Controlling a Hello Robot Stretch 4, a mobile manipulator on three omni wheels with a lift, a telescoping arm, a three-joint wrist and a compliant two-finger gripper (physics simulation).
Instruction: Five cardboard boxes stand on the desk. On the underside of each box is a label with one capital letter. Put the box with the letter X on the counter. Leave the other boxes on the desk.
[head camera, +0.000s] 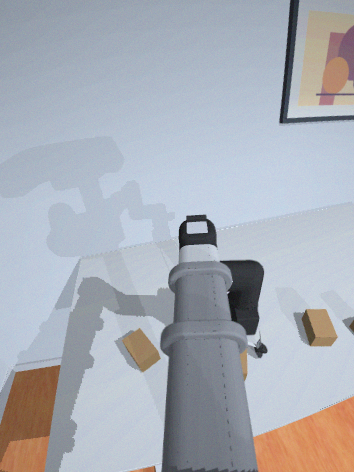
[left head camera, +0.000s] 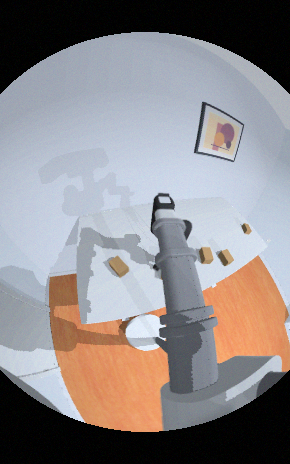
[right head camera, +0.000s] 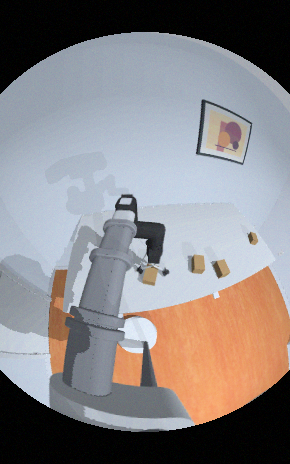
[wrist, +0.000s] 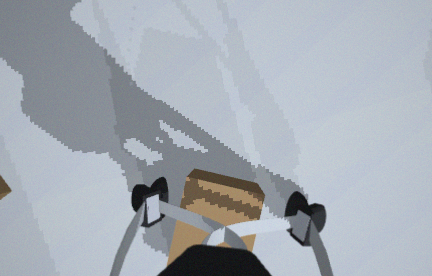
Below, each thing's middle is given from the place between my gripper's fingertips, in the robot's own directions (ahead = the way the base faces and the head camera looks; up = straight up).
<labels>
Right now my hand is 750 mm short of the framed picture (right head camera: 224, 134), 680 mm below it and 550 mm to the left of it.
</labels>
